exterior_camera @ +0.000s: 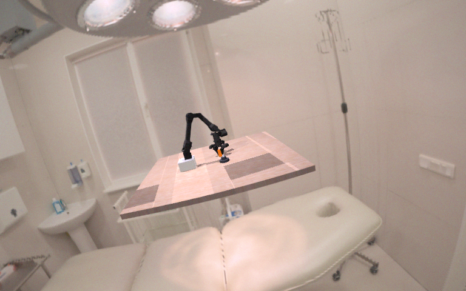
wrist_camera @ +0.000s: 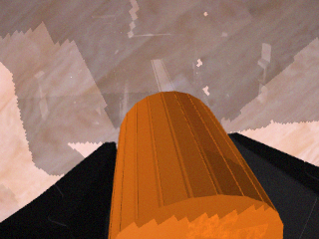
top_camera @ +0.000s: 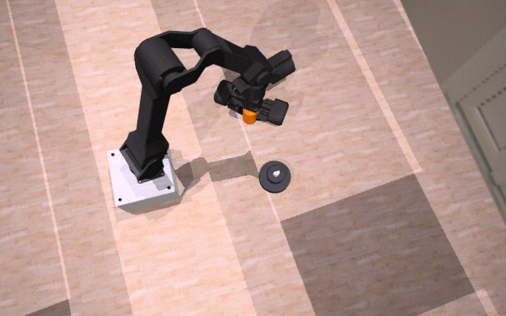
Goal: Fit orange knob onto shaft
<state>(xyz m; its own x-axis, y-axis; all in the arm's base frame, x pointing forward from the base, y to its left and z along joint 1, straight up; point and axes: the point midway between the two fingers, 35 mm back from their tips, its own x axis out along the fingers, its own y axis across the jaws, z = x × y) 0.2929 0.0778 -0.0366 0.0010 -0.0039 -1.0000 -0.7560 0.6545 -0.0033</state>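
The orange knob is 30 mm above my gripper tip. Also, from my gripper tip: round pedestal (190 mm to the right, 20 mm above).
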